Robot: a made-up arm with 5 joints.
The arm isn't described. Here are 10 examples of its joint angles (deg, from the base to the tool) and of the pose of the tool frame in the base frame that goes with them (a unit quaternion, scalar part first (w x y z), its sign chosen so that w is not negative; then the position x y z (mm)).
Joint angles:
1: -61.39 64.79 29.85 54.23 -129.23
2: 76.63 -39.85 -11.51 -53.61 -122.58
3: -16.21 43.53 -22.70 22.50 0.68
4: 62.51 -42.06 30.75 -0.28 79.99
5: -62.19 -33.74 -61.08 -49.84 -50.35
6: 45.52 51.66 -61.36 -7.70 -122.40
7: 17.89 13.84 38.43 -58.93 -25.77
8: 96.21 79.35 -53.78 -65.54 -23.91
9: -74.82 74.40 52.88 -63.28 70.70
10: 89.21 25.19 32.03 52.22 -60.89
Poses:
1: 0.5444 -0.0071 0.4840 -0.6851 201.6 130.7 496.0
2: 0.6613 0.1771 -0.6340 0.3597 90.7 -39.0 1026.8
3: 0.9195 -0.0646 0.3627 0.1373 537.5 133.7 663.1
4: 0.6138 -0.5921 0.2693 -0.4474 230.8 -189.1 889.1
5: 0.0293 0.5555 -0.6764 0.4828 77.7 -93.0 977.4
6: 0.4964 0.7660 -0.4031 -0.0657 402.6 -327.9 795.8
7: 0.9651 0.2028 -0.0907 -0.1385 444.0 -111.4 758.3
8: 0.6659 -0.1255 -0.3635 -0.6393 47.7 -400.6 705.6
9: 0.3571 -0.6545 0.0400 0.6652 154.7 249.2 451.3
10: 0.0709 0.7016 0.3001 -0.6424 84.4 -245.8 568.4
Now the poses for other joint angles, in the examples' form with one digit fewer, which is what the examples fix.
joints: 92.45 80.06 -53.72 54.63 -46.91
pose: 0.302 0.636 0.198 -0.681 67 -390 498
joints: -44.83 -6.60 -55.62 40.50 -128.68
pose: 0.335 0.847 0.258 0.321 303 170 981
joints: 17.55 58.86 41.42 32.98 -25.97
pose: 0.354 0.222 0.872 -0.255 272 -55 464
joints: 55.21 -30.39 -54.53 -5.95 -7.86
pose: 0.640 -0.293 -0.650 -0.286 96 15 1055
